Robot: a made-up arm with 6 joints.
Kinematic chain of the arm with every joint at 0, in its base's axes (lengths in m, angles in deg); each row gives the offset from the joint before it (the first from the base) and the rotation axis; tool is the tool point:
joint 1: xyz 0 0 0.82 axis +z
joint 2: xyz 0.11 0 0 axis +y
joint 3: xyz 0 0 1.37 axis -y
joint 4: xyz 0 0 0.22 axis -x
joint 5: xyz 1.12 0 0 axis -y
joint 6: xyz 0.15 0 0 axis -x
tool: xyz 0 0 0
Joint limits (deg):
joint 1: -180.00..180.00
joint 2: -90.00..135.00
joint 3: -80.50..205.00
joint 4: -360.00..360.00
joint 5: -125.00..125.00
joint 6: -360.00..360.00
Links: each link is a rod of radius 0.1 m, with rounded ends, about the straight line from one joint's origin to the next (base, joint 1, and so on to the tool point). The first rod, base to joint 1, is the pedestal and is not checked.
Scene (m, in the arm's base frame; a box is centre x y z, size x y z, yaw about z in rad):
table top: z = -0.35
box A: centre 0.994 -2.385 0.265 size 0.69 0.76 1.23 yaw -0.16
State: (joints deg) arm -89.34 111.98 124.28 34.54 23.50 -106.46
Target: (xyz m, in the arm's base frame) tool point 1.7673 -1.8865 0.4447
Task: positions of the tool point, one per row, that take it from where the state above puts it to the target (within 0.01 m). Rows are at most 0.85 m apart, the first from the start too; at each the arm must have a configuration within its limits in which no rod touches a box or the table.
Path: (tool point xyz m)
1: 0.6909 -2.3601 1.3629
2: 1.1703 -1.9278 1.8469
3: 1.5268 -2.0153 1.1808
4: 1.7672 -1.8866 0.4448

